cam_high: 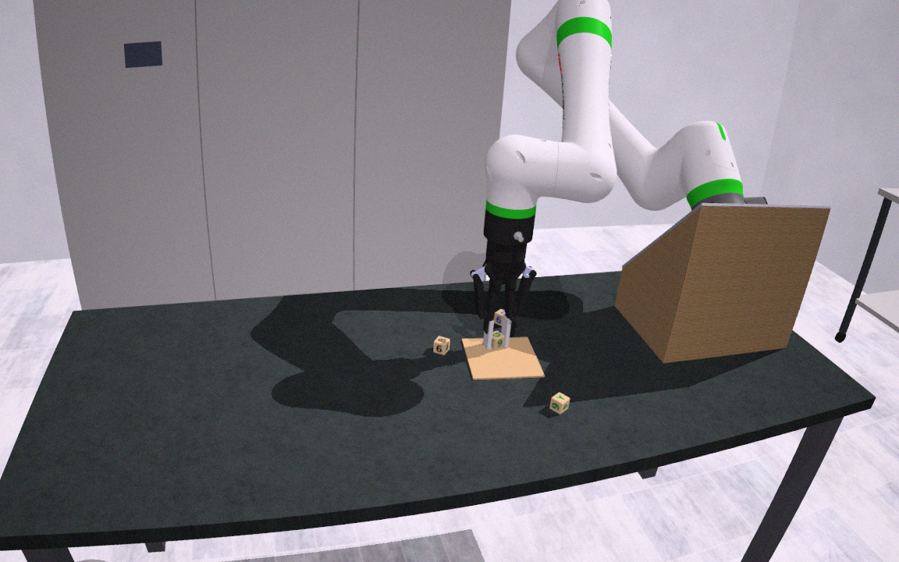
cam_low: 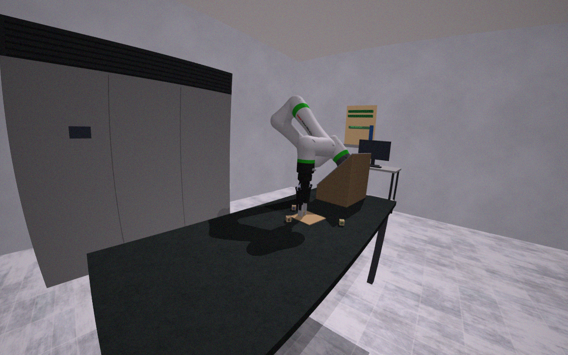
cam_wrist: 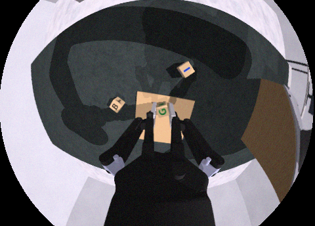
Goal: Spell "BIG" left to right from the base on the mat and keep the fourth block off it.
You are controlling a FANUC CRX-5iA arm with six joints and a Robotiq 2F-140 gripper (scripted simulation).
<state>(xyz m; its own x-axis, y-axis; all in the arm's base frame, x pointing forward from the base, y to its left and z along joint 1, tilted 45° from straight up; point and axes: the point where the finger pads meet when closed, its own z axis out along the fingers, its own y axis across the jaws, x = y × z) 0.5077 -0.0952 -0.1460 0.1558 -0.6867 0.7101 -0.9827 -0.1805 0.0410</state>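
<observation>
Now: the tan mat 40 mm to the left of my hand, 40 mm below it and 10 mm behind it.
</observation>
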